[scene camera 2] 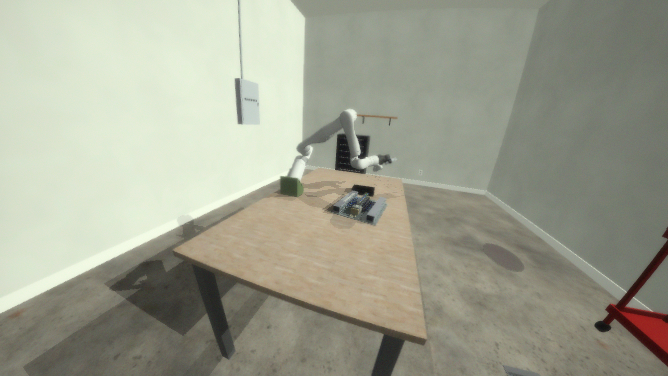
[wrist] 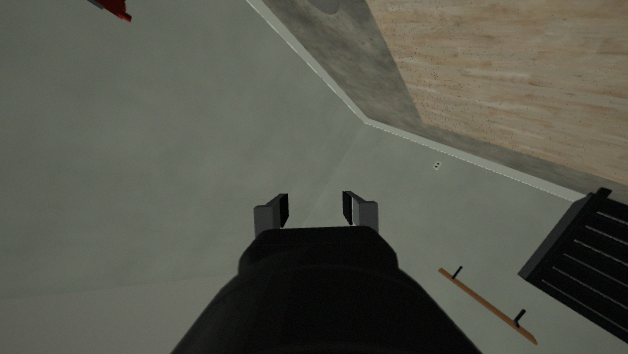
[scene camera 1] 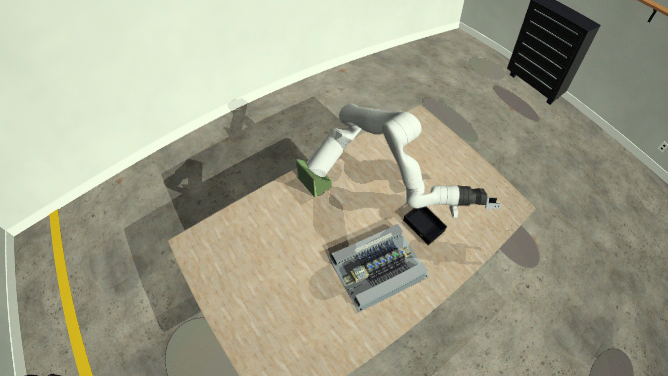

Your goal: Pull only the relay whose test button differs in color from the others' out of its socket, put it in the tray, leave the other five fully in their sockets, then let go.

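Pixels of known places: gripper, fingertip midpoint: (scene camera 2: 393, 160) (wrist: 315, 203) (scene camera 1: 498, 203); arm's base, origin of the base link: (scene camera 2: 292, 182) (scene camera 1: 316, 170).
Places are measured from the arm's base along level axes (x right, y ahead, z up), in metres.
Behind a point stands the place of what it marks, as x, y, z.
A row of small relays (scene camera 1: 383, 261) @[0.013, 0.501, -0.011] sits in sockets on a grey panel (scene camera 1: 391, 287) @[0.043, 0.601, -0.035] (scene camera 2: 377, 210) @[0.096, 0.597, -0.036] on the table. In scene camera 1 most of their tops look blue; one relay (scene camera 1: 396, 255) @[-0.044, 0.510, -0.010], near the right end of the row, looks green. Details are too small to be sure. The black open tray (scene camera 1: 425, 225) @[-0.264, 0.452, -0.075] (scene camera 2: 363, 190) @[-0.209, 0.459, -0.044] stands beside the panel's right end in scene camera 1 and looks empty. My gripper (scene camera 1: 494, 203) @[-0.453, 0.630, 0.160] (scene camera 2: 394, 160) @[-0.453, 0.630, 0.160] (wrist: 315, 203) @[-0.453, 0.630, 0.160] is open and empty, points sideways, and is raised above the table, beyond the tray from the panel. Relays and tray do not show in the wrist view.
The arm stands on a green base mount (scene camera 1: 313, 178) @[0.050, 0.064, 0.048] (scene camera 2: 291, 186) @[0.056, 0.024, -0.010] at the table's edge. Grey wire ducts (scene camera 1: 367, 245) @[0.014, 0.402, -0.035] flank the relay row, with wires beside it. A beige block (scene camera 1: 359, 273) @[0.110, 0.485, -0.031] sits at the row's left end. A black drawer cabinet (scene camera 1: 552, 50) (wrist: 580, 260) stands off the table.
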